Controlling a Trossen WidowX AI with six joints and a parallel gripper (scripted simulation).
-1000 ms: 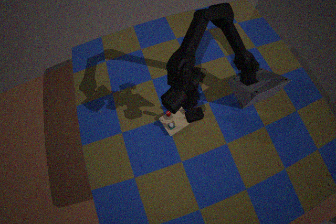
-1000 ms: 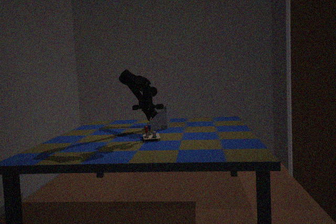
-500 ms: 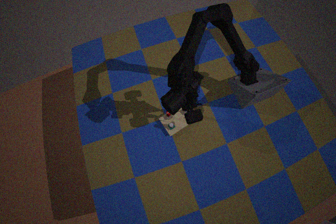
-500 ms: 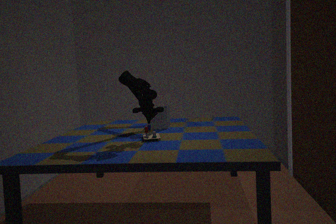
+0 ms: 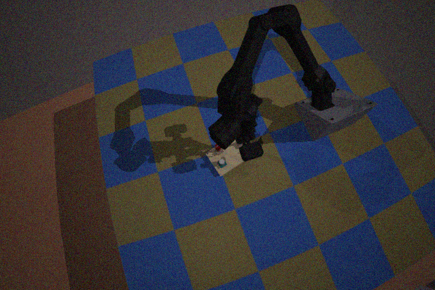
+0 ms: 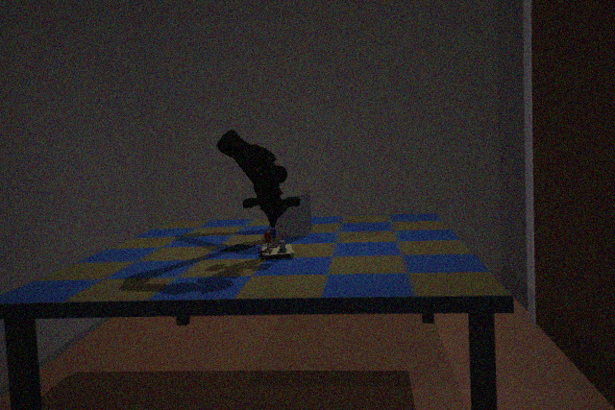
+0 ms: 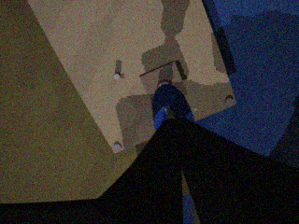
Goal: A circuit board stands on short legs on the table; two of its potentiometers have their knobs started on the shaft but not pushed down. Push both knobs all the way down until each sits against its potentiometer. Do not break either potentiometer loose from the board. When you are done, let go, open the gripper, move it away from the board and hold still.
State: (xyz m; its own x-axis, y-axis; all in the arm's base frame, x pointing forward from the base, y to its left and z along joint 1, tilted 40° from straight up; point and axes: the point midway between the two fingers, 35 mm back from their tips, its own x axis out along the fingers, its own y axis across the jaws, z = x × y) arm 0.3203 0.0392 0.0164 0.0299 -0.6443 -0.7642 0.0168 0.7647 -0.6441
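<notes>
Now: gripper tip 2 cm above the blue knob. The rest, counted from my gripper tip: red knob: 8 cm ahead, 2 cm below.
</notes>
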